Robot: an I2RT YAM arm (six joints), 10 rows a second.
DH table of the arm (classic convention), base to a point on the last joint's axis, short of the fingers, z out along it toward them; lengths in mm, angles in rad. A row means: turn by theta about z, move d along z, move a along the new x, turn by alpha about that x. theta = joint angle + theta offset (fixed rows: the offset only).
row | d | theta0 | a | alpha
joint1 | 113.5 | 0 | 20 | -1.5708
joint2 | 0 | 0 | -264 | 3.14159
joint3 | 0 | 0.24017 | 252.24 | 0
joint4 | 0 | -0.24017 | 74 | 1.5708
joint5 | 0 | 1.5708 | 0 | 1.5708
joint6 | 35.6 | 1.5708 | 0 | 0
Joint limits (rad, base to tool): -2.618..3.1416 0..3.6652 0..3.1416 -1.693..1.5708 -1.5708..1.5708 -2.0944..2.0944
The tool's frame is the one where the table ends.
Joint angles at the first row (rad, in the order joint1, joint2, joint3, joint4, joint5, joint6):
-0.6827 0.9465 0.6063 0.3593 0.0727 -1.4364
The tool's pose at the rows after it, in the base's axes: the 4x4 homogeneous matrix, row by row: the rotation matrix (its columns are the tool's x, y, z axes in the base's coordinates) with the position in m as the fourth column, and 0 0 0 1 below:
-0.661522 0.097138 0.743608 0.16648; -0.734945 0.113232 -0.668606 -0.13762; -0.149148 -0.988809 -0.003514 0.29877; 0 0 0 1
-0.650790 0.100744 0.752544 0.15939; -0.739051 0.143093 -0.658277 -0.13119; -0.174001 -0.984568 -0.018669 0.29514; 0 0 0 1
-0.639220 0.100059 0.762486 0.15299; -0.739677 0.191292 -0.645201 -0.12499; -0.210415 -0.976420 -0.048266 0.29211; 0 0 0 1
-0.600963 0.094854 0.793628 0.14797; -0.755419 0.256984 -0.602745 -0.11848; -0.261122 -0.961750 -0.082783 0.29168; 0 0 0 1
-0.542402 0.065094 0.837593 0.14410; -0.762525 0.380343 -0.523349 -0.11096; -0.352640 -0.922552 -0.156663 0.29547; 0 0 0 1
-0.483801 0.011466 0.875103 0.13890; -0.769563 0.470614 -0.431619 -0.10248; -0.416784 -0.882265 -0.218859 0.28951; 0 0 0 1
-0.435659 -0.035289 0.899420 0.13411; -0.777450 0.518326 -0.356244 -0.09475; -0.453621 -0.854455 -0.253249 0.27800; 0 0 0 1
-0.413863 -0.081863 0.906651 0.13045; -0.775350 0.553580 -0.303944 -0.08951; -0.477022 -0.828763 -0.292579 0.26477; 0 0 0 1
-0.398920 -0.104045 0.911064 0.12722; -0.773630 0.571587 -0.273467 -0.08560; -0.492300 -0.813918 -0.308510 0.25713; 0 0 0 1
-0.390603 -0.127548 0.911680 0.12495; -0.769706 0.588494 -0.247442 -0.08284; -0.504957 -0.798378 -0.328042 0.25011; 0 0 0 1
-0.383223 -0.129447 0.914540 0.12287; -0.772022 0.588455 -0.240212 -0.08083; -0.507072 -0.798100 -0.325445 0.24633; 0 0 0 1
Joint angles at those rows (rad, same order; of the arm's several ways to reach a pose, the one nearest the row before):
-0.6826 0.8958 0.5745 0.3178 0.0497 -1.4209
-0.6824 0.8463 0.5506 0.2770 0.0363 -1.3952
-0.6812 0.7991 0.5379 0.2130 0.0210 -1.3575
-0.6811 0.7574 0.5405 0.1340 -0.0314 -1.3083
-0.6796 0.7269 0.5811 -0.0127 -0.1196 -1.2248
-0.6799 0.6894 0.5783 -0.1148 -0.2163 -1.1788
-0.6771 0.6487 0.5420 -0.1608 -0.2899 -1.1609
-0.6757 0.6201 0.5040 -0.1989 -0.3362 -1.1557
-0.6750 0.5942 0.4782 -0.2204 -0.3638 -1.1506
-0.6750 0.5778 0.4580 -0.2422 -0.3860 -1.1484
-0.6749 0.5581 0.4399 -0.2420 -0.3940 -1.1484

